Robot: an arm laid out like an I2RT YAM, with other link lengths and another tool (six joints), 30 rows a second.
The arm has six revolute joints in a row. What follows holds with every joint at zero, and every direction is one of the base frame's.
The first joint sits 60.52 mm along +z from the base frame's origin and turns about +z.
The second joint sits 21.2 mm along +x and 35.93 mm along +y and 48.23 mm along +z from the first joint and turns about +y.
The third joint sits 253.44 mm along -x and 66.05 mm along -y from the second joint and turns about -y.
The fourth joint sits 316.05 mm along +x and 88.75 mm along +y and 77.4 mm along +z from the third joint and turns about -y.
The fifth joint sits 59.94 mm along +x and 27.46 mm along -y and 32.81 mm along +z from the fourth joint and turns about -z.
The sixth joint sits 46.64 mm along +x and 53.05 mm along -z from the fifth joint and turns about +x.
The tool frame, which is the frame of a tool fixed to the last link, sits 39 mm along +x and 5 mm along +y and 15 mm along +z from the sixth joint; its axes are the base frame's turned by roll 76.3, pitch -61.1 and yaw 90 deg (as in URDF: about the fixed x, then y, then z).
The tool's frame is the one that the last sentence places.
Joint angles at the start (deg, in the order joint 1, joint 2, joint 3, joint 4, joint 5, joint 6):
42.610, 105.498, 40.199, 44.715, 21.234, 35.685
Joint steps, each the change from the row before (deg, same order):
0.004, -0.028, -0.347, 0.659, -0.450, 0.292
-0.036, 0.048, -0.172, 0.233, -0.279, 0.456
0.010, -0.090, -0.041, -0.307, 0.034, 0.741
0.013, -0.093, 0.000, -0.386, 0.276, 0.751
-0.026, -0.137, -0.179, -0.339, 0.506, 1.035
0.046, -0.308, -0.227, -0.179, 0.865, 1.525
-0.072, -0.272, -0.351, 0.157, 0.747, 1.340
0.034, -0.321, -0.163, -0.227, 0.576, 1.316
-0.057, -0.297, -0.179, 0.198, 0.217, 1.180
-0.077, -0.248, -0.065, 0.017, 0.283, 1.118
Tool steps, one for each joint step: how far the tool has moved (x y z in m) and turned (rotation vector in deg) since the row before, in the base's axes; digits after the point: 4 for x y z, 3 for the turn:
-0.0011, -0.0003, -0.0004, 0.605, -0.048, 0.331
-0.0005, -0.0004, -0.0009, 0.483, 0.208, 0.078
-0.0003, -0.0005, -0.0003, 0.472, 0.431, -0.263
-0.0001, -0.0007, -0.0002, 0.394, 0.400, -0.493
-0.0004, -0.0019, -0.0008, 0.525, 0.494, -0.844
-0.0005, -0.0021, 0.0005, 1.058, 0.338, -1.273
-0.0003, -0.0028, 0.0003, 1.051, 0.162, -1.216
-0.0004, -0.0015, 0.0008, 0.981, 0.290, -0.941
0.0001, -0.0012, 0.0014, 1.219, 0.048, -0.649
0.0005, -0.0011, 0.0013, 1.071, 0.096, -0.705

